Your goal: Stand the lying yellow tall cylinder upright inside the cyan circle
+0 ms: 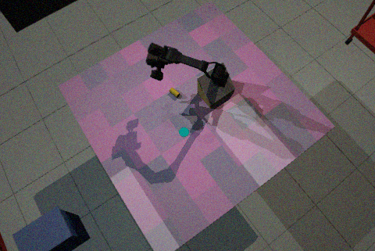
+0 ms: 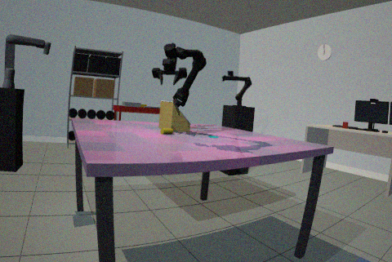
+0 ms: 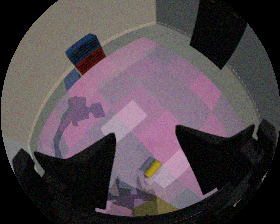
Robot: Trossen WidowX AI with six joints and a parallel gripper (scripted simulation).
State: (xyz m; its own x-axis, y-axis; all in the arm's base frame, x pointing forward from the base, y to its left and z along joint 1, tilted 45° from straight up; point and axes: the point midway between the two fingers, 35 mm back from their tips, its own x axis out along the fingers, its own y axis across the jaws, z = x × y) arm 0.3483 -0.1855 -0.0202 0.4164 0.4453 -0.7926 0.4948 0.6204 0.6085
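Now: the yellow tall cylinder 26 cm below my gripper tip, 10 cm behind it and 5 cm to the left of it. From my gripper tip the other things lie so: cyan circle: 31 cm to the left, 27 cm below, 3 cm behind.
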